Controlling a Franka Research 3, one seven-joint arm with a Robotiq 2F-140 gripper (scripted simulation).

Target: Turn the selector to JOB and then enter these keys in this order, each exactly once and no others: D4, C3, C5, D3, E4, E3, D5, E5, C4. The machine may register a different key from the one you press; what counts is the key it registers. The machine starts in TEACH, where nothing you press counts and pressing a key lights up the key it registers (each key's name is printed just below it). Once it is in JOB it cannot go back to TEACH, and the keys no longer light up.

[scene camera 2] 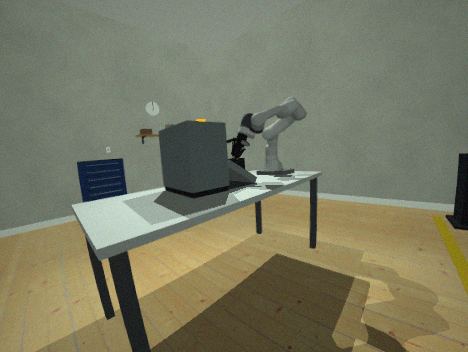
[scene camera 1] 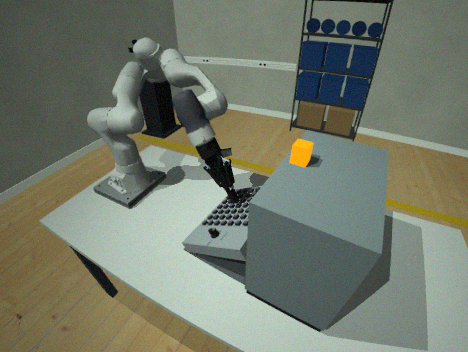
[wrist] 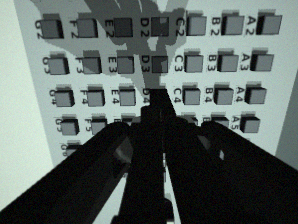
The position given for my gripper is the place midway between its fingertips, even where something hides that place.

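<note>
My gripper (scene camera 1: 235,201), also (wrist: 157,102). Grey machine (scene camera 1: 315,228), also (scene camera 2: 194,158).
</note>
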